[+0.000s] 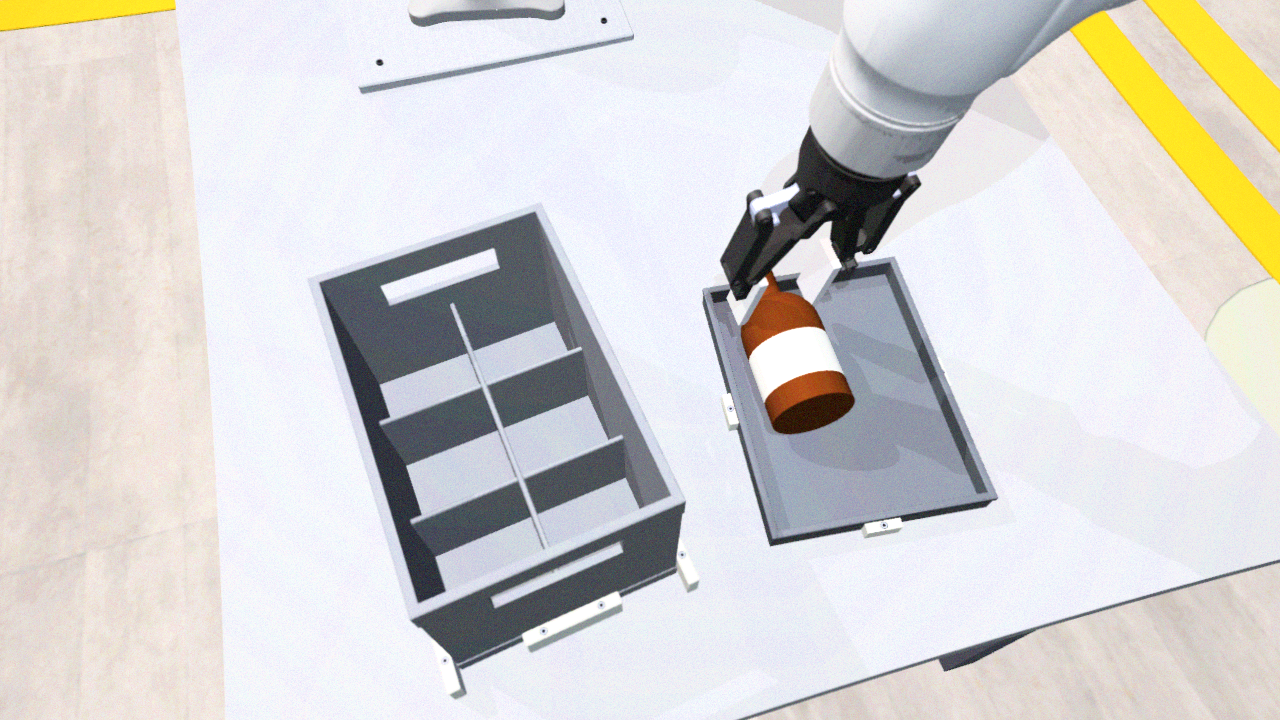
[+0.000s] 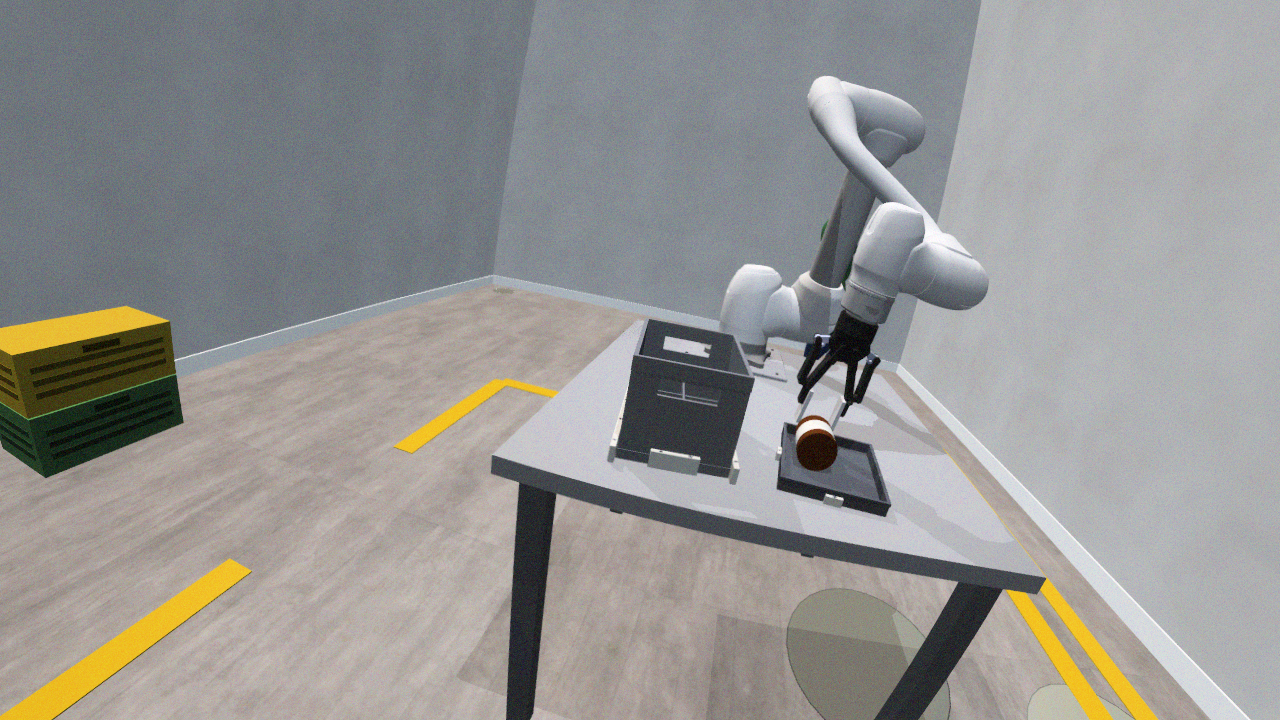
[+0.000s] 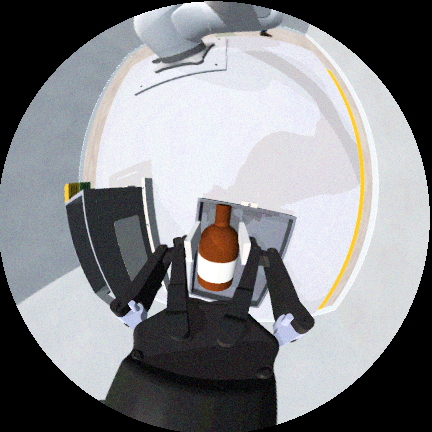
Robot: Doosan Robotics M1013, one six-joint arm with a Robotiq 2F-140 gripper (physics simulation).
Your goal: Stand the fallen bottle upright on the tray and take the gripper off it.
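The brown bottle with a white label lies on its side over the left part of the shallow grey tray. Its neck points towards the robot base and its bottom faces the front. My gripper is shut on the bottle, with one pale pad on each side at the shoulder. The black fingers reach down from the neck side. Whether the bottle's underside touches the tray floor is hidden.
A tall grey divided crate stands to the left of the tray. White stop blocks sit around both. The robot's base plate is at the back. Yellow and green boxes are stacked on the floor.
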